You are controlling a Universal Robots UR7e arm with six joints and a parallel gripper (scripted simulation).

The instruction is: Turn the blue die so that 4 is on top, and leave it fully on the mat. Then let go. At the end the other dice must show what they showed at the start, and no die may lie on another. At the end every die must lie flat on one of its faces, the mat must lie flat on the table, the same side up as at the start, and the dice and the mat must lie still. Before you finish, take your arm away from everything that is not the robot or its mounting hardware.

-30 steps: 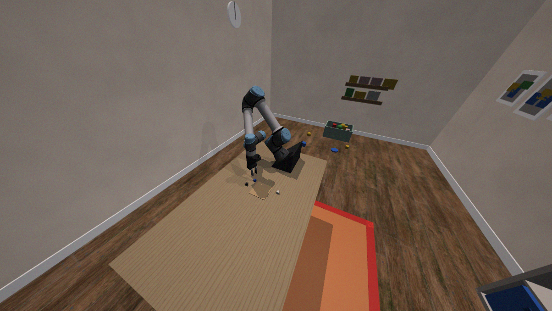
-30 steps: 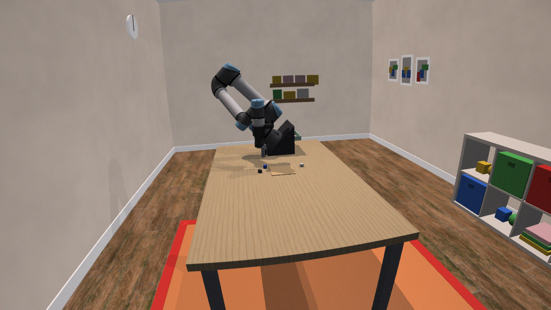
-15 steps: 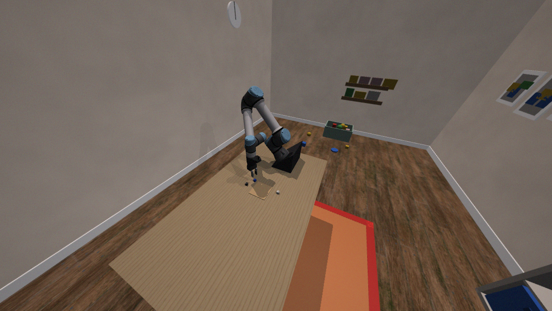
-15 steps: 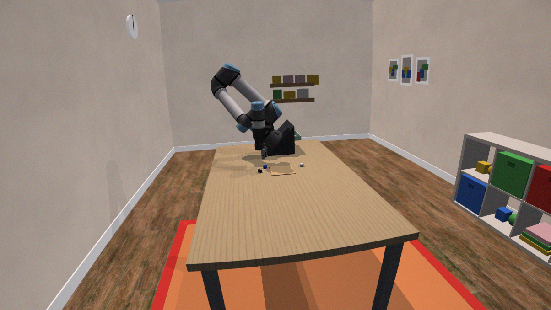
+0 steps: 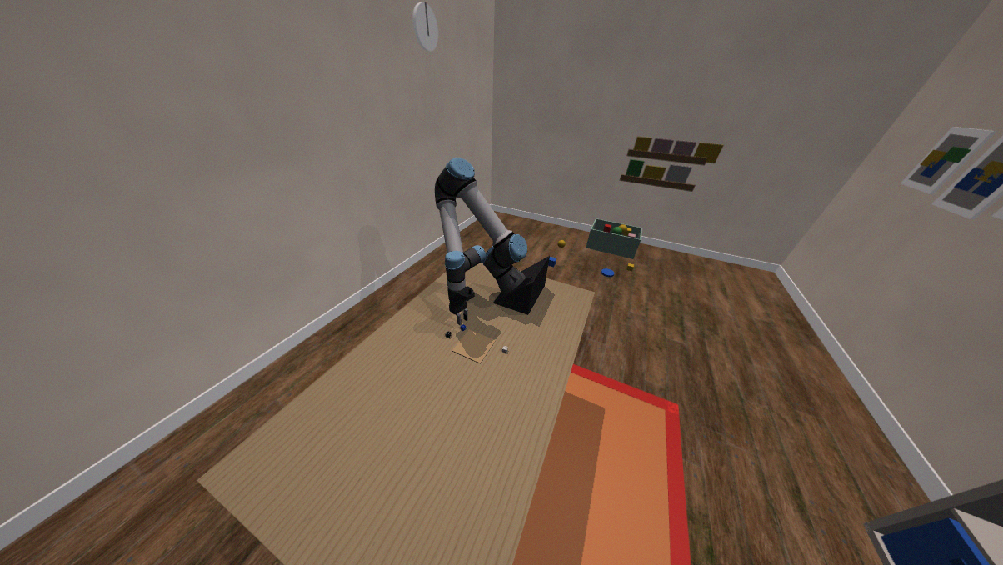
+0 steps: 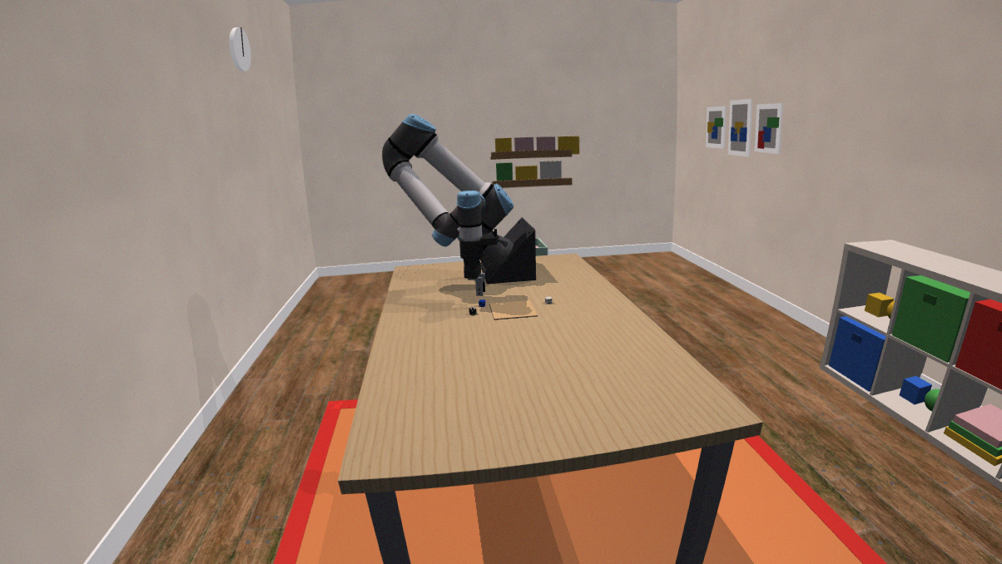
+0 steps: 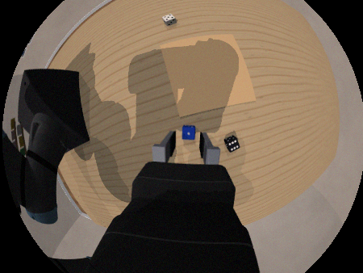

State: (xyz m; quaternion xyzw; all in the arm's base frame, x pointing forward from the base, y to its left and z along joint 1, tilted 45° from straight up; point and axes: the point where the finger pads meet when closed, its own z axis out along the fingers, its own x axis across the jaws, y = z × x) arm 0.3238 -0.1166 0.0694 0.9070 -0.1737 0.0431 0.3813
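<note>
Right now the blue die is 5 cm below my hand. Also, from my hand: tan mat: 9 cm to the left, 7 cm ahead, 6 cm below; white die: 23 cm to the left, 5 cm below, 4 cm ahead; black die: 7 cm ahead, 5 cm below, 4 cm to the right.
</note>
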